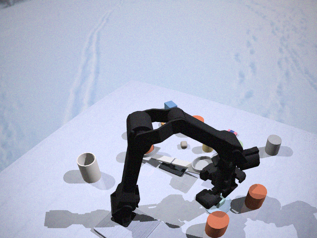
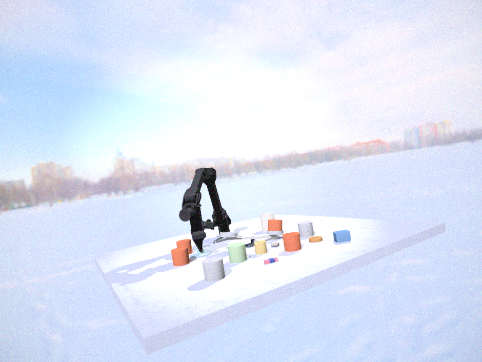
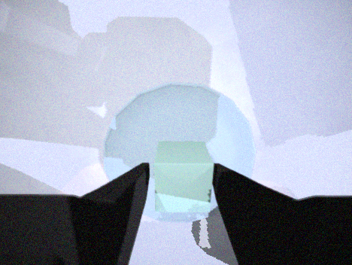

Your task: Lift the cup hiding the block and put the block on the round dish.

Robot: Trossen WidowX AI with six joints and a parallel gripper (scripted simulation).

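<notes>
My gripper tip is right at the pale teal block. Round my gripper tip: green cylinder (28 cm ahead, 2 cm to the left, 2 cm above); cream cup (7 cm behind, 50 cm to the left, 2 cm above); round light-blue dish (1 cm below).
</notes>
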